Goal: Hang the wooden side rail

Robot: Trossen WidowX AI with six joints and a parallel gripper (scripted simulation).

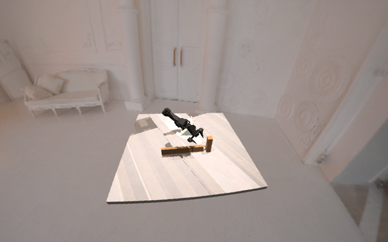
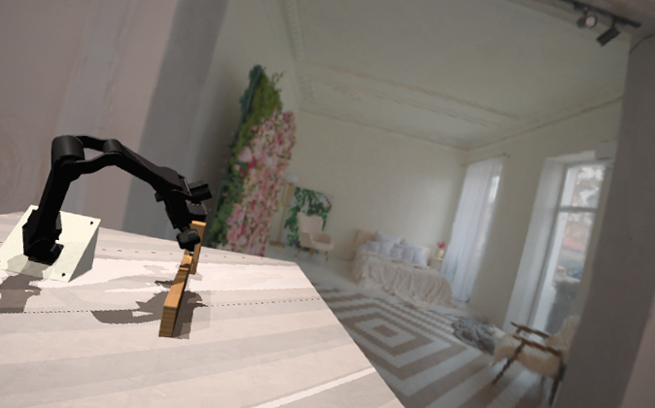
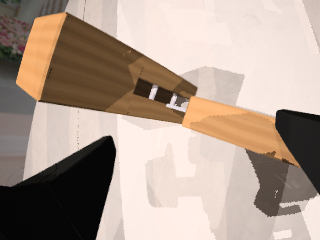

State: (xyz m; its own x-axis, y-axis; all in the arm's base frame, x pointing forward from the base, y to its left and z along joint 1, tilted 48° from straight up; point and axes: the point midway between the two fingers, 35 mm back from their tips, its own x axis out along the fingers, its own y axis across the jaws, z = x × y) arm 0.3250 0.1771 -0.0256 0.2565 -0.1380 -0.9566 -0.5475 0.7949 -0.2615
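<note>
Right now my gripper tip is 9 cm to the right of the wooden headboard post, 4 cm above it and 1 cm short of it.
</note>
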